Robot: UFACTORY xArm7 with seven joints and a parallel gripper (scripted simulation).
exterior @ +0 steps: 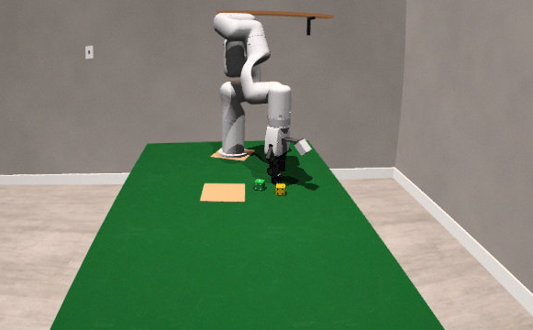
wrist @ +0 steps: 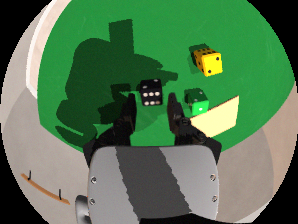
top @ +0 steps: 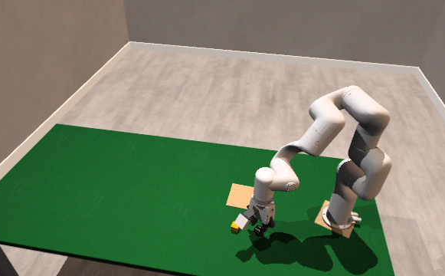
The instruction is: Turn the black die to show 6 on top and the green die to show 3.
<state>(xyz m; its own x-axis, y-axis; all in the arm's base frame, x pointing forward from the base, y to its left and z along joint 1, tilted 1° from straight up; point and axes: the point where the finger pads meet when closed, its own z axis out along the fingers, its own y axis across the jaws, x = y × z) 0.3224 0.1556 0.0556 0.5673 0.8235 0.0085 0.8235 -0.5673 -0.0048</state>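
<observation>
Now: hand 4 cm above the black die. Also, from my hand: green die (5 cm ahead, 6 cm to the right, 4 cm below); then tan mat (9 cm ahead, 18 cm to the right, 5 cm below); then yellow die (10 cm ahead, 4 cm below).
</observation>
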